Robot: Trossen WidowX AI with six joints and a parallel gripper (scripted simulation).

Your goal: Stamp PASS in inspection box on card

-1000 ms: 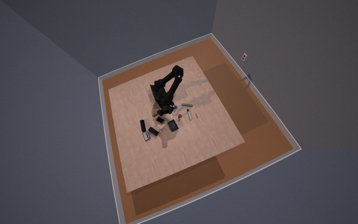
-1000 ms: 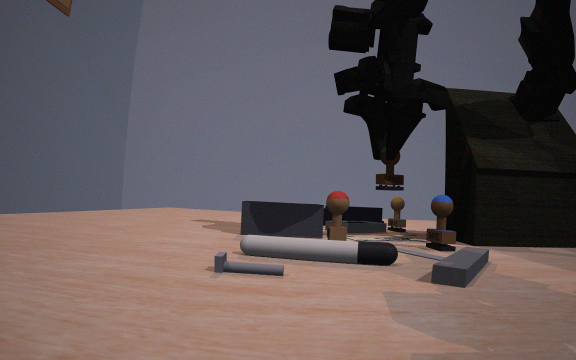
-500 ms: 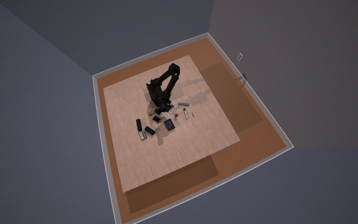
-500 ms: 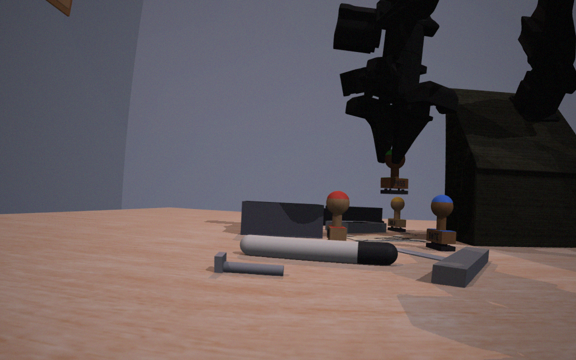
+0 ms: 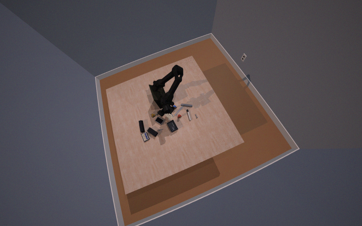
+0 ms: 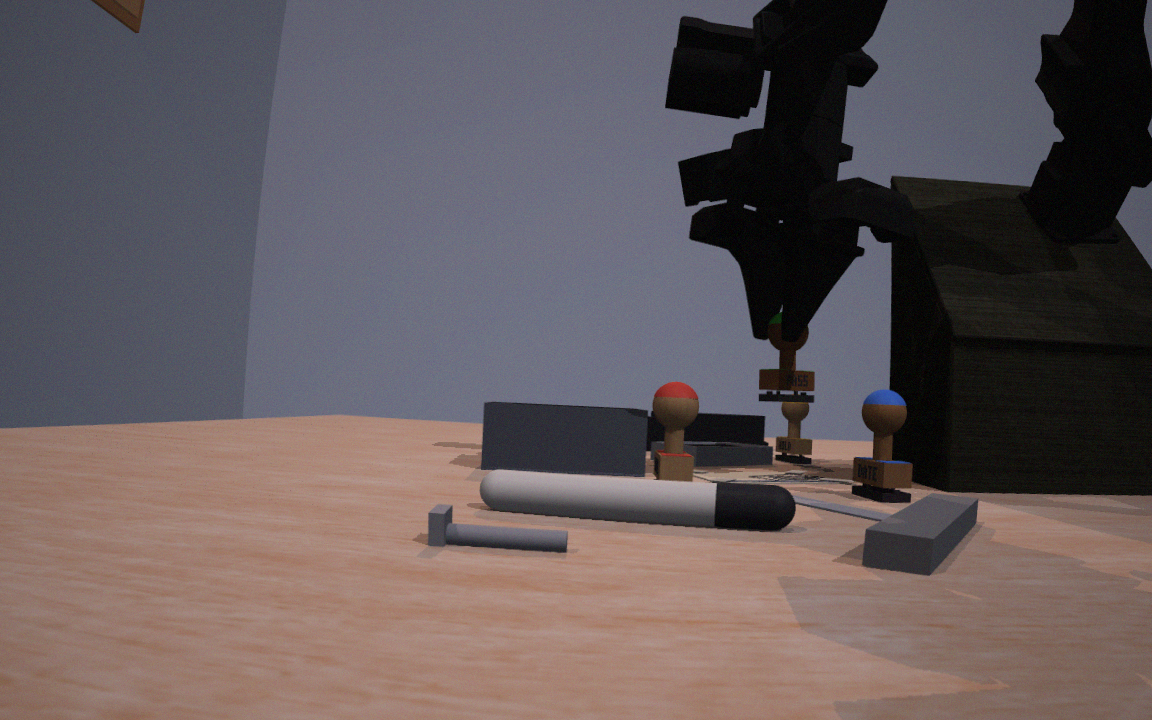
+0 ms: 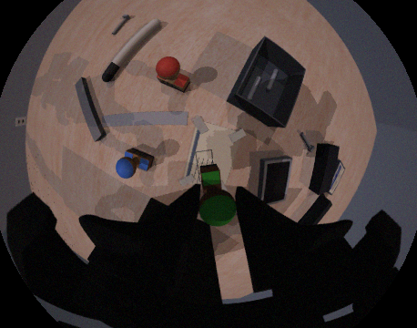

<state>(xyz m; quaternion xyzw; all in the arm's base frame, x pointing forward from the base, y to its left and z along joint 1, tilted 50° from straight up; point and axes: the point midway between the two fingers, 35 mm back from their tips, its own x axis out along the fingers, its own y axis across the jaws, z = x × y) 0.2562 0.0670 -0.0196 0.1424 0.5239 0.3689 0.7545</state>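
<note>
My gripper tip is 10 mm to the left of the pale card and 100 mm above it. From my gripper tip the other things lie so: blue-topped date stamp: 50 mm behind, 90 mm to the left, 80 mm below; then red-topped stamp: 80 mm ahead, 100 mm to the left, 80 mm below; then green-topped pass stamp: 10 mm behind, 20 mm below.
</note>
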